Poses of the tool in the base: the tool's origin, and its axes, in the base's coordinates. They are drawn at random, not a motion.
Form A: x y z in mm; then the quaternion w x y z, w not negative.
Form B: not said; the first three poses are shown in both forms.
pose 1, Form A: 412.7 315.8 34.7 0.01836 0.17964 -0.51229 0.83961
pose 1, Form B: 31.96 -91.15 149.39 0.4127 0.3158 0.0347
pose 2, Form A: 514.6 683.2 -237.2 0.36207 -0.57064 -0.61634 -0.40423
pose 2, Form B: -84.20 -90.95 -59.65 0.5146 0.6832 -0.2372
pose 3, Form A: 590.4 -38.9 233.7 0.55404 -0.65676 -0.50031 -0.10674
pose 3, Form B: -88.92 -67.74 -14.45 0.5904 -0.0389 0.2337
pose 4, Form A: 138.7 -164.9 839.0 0.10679 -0.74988 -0.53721 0.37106
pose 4, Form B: -126.51 -90.63 62.60 0.1387 -0.1649 0.8390
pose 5, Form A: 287.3 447.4 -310.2 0.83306 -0.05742 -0.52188 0.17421
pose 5, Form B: -6.97 -63.37 21.15 0.2873 0.4474 -0.3102
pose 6, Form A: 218.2 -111.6 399.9 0.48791 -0.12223 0.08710 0.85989
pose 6, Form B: -17.03 12.13 119.78 0.2182 -0.1116 0.3999
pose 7, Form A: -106.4 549.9 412.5 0.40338 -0.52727 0.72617 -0.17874
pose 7, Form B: -76.30 105.09 -25.87 -0.1064 0.5499 0.4125
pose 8, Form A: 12.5 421.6 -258.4 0.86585 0.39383 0.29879 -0.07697
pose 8, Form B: 47.26 35.86 -9.24 0.0125 0.4216 -0.2584
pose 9, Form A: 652.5 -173.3 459.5 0.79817 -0.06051 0.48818 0.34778
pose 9, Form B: -7.44 60.04 42.77 0.6525 -0.1733 0.4595
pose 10, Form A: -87.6 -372.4 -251.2 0.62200 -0.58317 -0.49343 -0.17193
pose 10, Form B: -76.77 -64.95 -22.63 -0.0876 -0.3724 -0.2512
